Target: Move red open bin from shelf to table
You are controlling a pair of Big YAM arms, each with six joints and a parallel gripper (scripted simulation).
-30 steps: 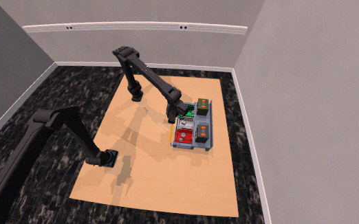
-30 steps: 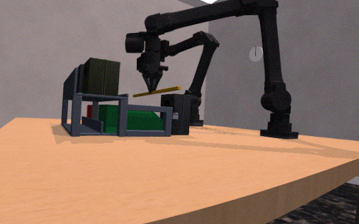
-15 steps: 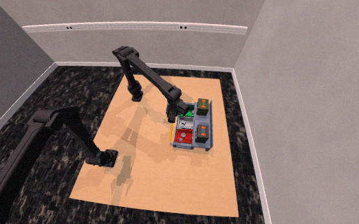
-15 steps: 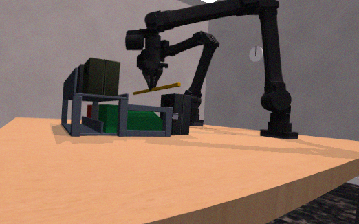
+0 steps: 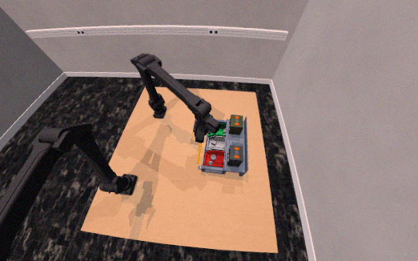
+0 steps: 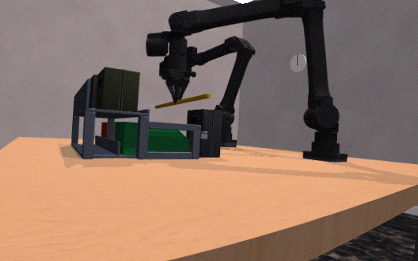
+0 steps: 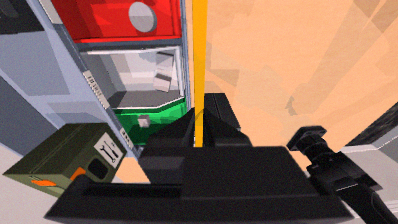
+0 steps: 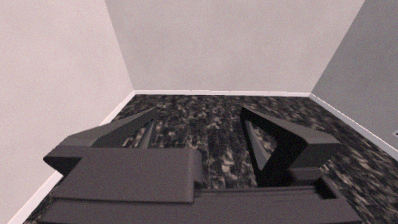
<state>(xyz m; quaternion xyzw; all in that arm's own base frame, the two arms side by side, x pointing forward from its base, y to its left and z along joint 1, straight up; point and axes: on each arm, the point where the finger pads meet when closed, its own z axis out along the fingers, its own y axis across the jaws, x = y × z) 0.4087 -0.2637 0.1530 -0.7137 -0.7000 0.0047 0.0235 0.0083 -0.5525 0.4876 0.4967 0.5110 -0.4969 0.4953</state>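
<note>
Now: left hand 100 mm to the right of the black box, 100 mm above it and 50 mm past it. From my left hand the other things lie so: grey bin (120 mm below, 110 mm ahead); grey shelf (140 mm ahead, 90 mm below); green bin (120 mm below, 110 mm to the left, 110 mm ahead).
</note>
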